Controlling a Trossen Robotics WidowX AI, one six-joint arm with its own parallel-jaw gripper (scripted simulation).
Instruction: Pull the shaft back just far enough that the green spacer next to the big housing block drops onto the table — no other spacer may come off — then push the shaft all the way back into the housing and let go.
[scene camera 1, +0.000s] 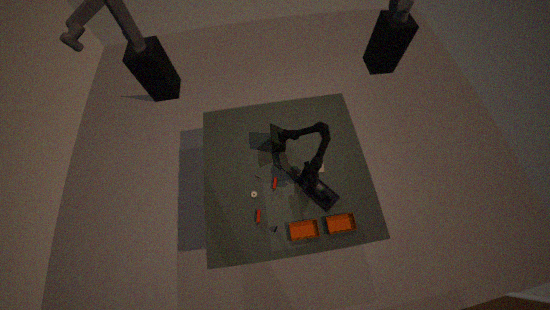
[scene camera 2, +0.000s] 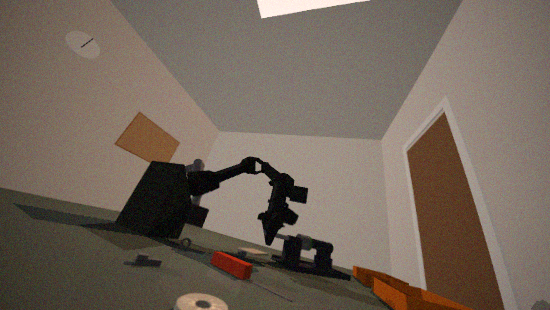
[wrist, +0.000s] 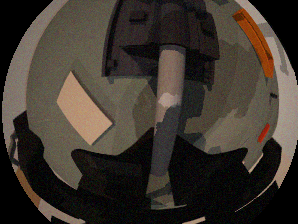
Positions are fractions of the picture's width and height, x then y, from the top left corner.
In view: the gripper (scene camera 2: 0.49, 0.79), a grey shaft (wrist: 0.58, 0.30), a beige card (wrist: 0.27, 0.49) and a dark housing block (scene camera 2: 0.59, 0.86).
The gripper also shows in the wrist view (wrist: 0.53, 0.59).
